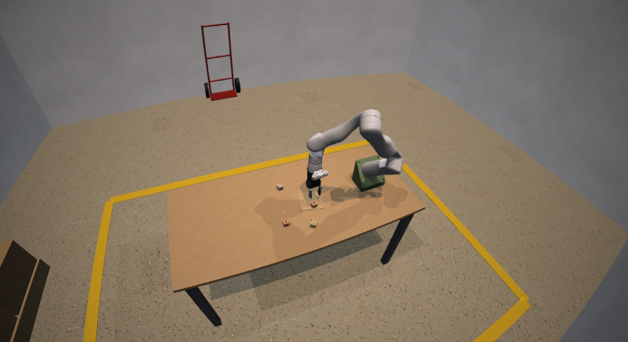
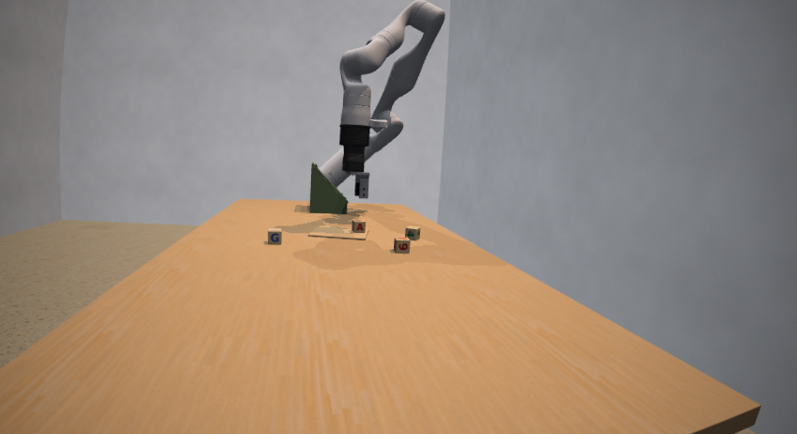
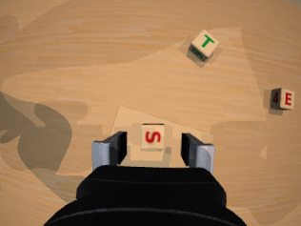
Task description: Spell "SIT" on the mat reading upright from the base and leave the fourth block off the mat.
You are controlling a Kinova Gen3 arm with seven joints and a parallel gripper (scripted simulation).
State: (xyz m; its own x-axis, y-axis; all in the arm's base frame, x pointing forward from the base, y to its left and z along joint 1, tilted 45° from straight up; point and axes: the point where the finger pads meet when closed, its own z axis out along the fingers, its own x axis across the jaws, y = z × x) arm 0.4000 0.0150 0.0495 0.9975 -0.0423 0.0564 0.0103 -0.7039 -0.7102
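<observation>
My gripper is now 22 cm to the left of the blue-marked block, 13 cm short of it and 10 cm above it. Round my hand: green-marked block 12 cm to the left, 10 cm below, 7 cm ahead; then tan mat 11 cm below, 5 cm to the right; then E block 20 cm ahead, 10 cm below, 5 cm to the left.
</observation>
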